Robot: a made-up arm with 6 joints.
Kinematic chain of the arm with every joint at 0, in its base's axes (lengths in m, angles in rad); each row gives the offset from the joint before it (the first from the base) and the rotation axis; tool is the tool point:
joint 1: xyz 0 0 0.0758 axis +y
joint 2: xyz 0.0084 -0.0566 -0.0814 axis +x
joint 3: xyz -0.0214 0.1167 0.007 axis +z
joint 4: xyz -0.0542 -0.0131 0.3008 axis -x
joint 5: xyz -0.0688 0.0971 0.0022 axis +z
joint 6: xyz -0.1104 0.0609 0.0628 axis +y
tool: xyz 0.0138 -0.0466 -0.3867
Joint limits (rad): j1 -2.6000..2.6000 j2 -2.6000..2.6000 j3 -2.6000..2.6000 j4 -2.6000..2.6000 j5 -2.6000..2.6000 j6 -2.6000..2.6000
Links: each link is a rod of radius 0.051 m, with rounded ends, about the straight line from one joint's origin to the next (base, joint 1, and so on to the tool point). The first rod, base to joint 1, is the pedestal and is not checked.
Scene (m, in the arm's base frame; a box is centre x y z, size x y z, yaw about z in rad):
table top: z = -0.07
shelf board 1: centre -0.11 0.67 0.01 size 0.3 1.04 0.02 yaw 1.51
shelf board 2: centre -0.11 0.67 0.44 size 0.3 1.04 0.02 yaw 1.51
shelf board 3: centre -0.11 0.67 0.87 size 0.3 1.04 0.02 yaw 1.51
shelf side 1: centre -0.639 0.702 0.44 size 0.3 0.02 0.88 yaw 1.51
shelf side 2: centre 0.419 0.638 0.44 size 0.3 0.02 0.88 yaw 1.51
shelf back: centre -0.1 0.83 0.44 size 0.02 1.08 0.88 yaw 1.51
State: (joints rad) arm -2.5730 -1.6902 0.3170 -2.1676 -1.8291 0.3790
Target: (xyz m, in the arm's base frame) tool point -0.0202 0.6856 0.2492
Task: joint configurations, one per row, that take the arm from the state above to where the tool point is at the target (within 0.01 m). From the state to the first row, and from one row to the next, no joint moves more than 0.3 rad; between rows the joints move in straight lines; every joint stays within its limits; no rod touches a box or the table.
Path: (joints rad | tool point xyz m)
1: -2.5865 -1.6697 0.3739 -2.3066 -1.9572 0.5335 | 0.1106 0.6961 0.2697
2: -2.6000 -1.6493 0.4308 -2.4456 -2.0852 0.6881 | -0.0202 0.6856 0.2492

